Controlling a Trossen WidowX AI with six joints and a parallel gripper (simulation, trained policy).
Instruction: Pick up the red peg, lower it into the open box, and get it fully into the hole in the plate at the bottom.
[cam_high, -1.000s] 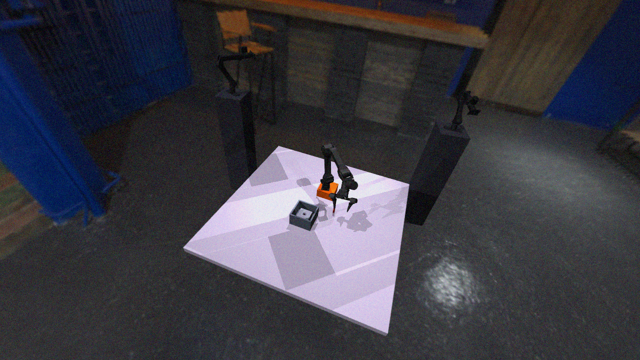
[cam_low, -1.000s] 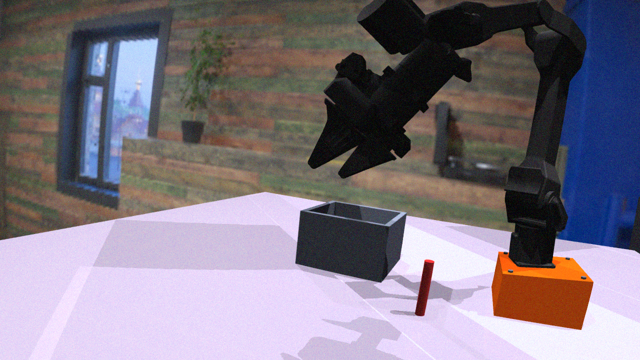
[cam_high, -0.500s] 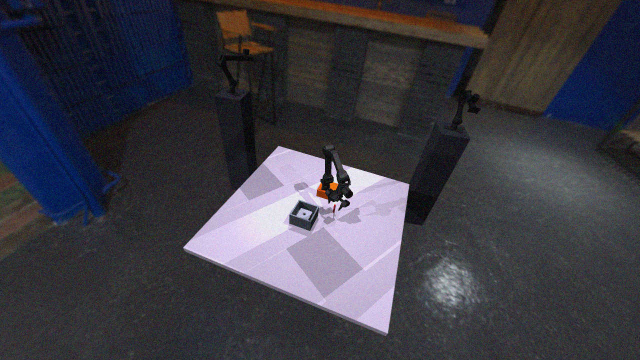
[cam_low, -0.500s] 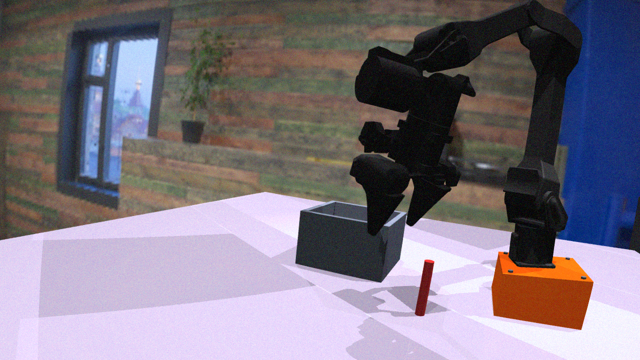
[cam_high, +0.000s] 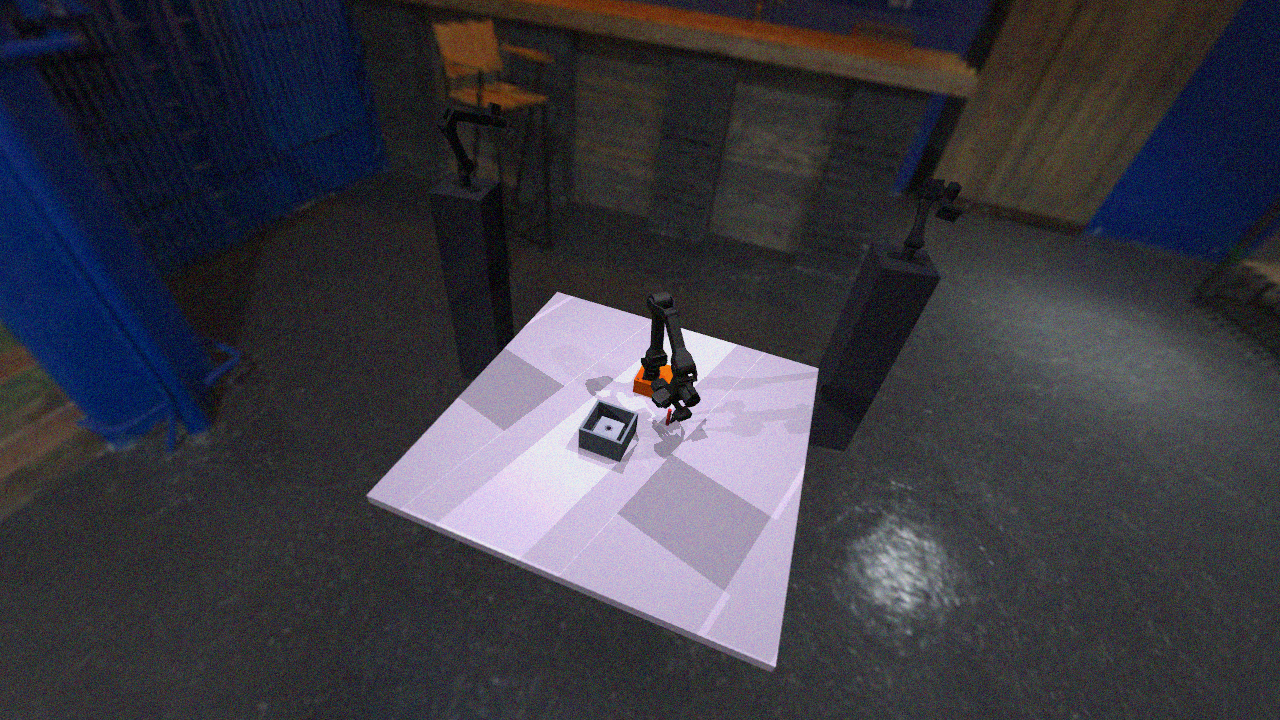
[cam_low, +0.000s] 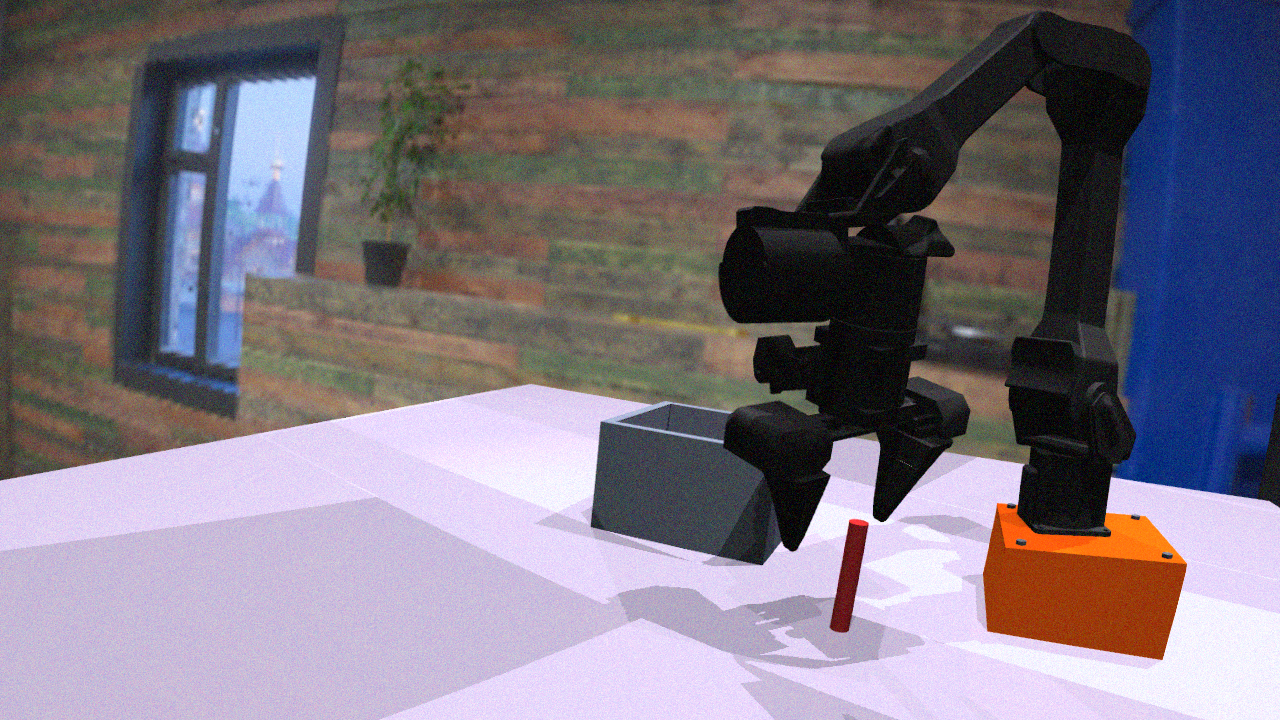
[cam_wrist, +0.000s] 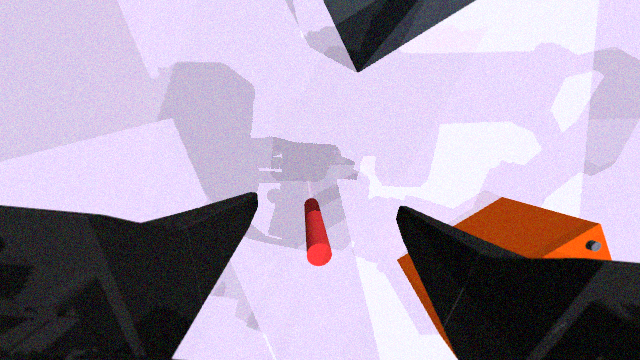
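My gripper tip is 2 cm to the right of the red peg, 2 cm above it and 1 cm past it. From my gripper tip the other things lie so: grey box 18 cm to the right, 11 cm ahead, 4 cm below; then pale plate 18 cm to the right, 11 cm ahead, 2 cm below.
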